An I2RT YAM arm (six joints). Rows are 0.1 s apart.
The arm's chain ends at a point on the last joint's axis. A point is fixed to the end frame.
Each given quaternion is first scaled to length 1.
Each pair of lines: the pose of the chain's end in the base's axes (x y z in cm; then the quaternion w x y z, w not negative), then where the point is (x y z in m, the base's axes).
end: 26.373, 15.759, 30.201, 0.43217, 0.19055, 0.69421, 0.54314
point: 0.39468 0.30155 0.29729
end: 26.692, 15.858, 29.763, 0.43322, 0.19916, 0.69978, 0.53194
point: 0.40070 0.29971 0.28858
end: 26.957, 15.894, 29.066, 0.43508, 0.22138, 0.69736, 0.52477
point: 0.40871 0.29468 0.28017
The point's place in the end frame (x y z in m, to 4 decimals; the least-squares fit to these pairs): 0.0350 0.0174 0.1907
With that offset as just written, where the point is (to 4 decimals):
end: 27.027, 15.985, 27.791, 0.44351, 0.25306, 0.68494, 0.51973
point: 0.4176 0.2869 0.2695
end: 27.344, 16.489, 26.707, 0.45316, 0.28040, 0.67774, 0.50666
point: 0.4283 0.2825 0.2574
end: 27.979, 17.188, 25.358, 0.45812, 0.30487, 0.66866, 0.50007
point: 0.4401 0.2819 0.2440
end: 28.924, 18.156, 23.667, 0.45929, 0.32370, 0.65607, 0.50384
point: 0.4528 0.2869 0.2302
